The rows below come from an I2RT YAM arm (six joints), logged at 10 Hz.
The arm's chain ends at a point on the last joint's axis. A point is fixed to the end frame.
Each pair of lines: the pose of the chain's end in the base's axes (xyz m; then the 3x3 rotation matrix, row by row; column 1 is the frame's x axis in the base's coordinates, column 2 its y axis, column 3 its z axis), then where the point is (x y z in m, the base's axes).
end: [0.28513 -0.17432 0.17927], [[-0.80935 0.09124 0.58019], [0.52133 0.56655 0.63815], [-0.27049 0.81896 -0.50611]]
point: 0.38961 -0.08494 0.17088
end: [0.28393 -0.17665 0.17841], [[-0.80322 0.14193 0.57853], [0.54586 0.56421 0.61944], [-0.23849 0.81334 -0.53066]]
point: 0.39069 -0.09056 0.16559
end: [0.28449 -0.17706 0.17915], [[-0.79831 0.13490 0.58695], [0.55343 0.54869 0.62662], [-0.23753 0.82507 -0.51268]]
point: 0.39173 -0.09119 0.16911
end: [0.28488 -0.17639 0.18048], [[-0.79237 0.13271 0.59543], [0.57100 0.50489 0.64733], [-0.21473 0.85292 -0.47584]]
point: 0.39282 -0.09095 0.17560
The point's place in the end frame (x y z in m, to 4 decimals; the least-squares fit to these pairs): -0.0357 0.0533 0.1219
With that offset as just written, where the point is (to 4 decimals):
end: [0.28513 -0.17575 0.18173], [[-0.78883 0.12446 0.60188], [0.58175 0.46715 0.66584], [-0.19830 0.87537 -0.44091]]
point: 0.3933 -0.0905 0.1817
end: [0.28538 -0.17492 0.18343], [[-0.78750 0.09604 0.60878], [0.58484 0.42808 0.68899], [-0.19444 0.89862 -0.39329]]
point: 0.3928 -0.0890 0.1903
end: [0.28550 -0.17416 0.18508], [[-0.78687 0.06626 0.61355], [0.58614 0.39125 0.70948], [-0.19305 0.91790 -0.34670]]
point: 0.3919 -0.0877 0.1986
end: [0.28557 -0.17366 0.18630], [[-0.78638 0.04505 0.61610], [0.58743 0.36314 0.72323], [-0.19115 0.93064 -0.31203]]
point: 0.3911 -0.0871 0.2047
